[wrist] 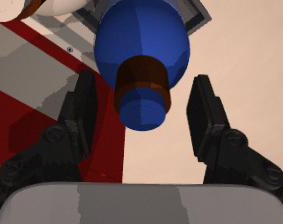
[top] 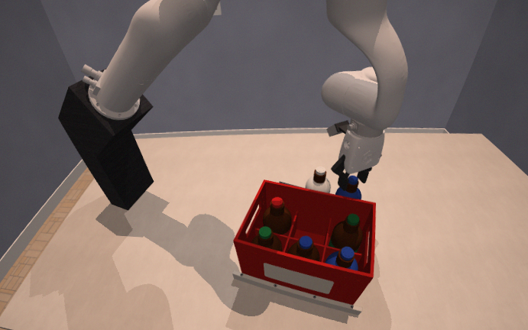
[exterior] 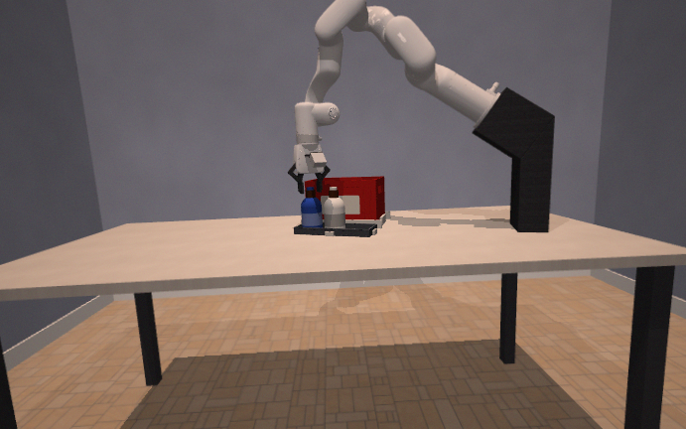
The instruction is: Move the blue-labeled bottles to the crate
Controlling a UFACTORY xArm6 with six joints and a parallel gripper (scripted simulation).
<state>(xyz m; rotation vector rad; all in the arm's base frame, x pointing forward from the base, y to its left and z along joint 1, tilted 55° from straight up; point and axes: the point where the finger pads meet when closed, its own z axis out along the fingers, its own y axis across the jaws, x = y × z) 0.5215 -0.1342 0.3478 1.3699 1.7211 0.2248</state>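
My gripper is now 7 cm to the right of the white-labeled bottle, 7 cm above it and 6 cm past it. Also, from my hand: crate (18 cm behind, 8 cm to the right, 7 cm below); then dark tray (14 cm below, 6 cm to the left, 6 cm behind).
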